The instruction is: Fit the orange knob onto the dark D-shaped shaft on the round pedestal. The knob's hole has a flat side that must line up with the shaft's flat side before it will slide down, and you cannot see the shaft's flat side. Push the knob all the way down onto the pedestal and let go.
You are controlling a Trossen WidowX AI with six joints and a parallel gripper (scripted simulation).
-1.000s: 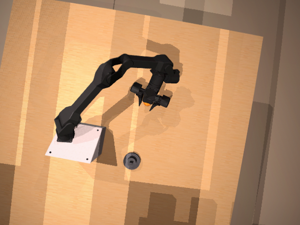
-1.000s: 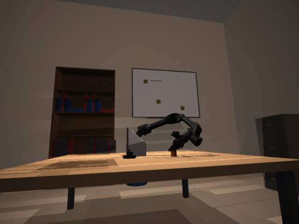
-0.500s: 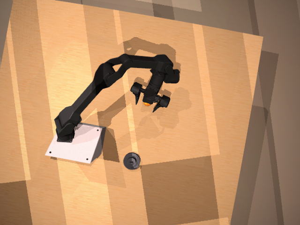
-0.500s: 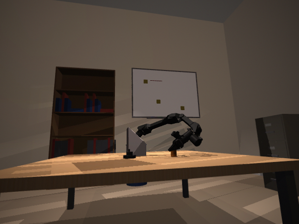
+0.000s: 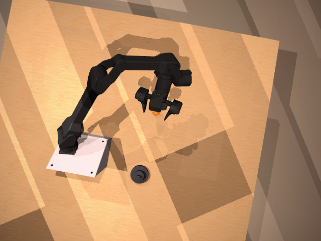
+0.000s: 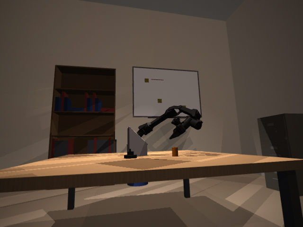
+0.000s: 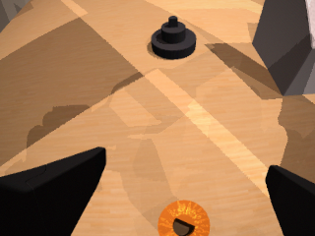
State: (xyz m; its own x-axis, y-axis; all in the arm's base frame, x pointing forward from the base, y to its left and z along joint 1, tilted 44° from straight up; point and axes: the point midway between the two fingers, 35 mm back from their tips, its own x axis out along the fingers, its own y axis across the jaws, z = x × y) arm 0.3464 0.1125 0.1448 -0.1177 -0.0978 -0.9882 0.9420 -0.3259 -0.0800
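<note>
Now: the orange knob 90 mm below my gripper tip, 30 mm to the left of it and 10 mm ahead of it. The rest, counted from my gripper tip: dark round pedestal (270 mm to the right, 90 mm below, 50 mm behind).
</note>
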